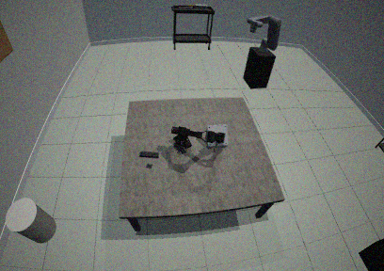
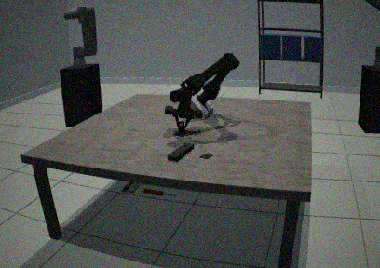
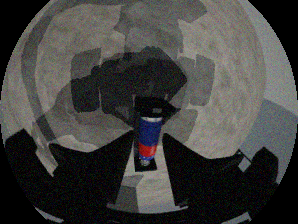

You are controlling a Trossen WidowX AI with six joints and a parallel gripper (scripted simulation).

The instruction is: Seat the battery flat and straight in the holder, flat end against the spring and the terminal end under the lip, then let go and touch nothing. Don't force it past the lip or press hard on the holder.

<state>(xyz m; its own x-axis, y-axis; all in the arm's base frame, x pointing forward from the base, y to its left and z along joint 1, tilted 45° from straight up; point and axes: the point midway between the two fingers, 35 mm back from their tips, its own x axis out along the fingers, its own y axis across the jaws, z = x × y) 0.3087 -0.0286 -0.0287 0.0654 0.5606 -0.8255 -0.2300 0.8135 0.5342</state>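
My gripper tip is now right at the battery. From my gripper tip the other things lie so: dark square piece: 33 cm ahead, 18 cm to the left, 1 cm below.
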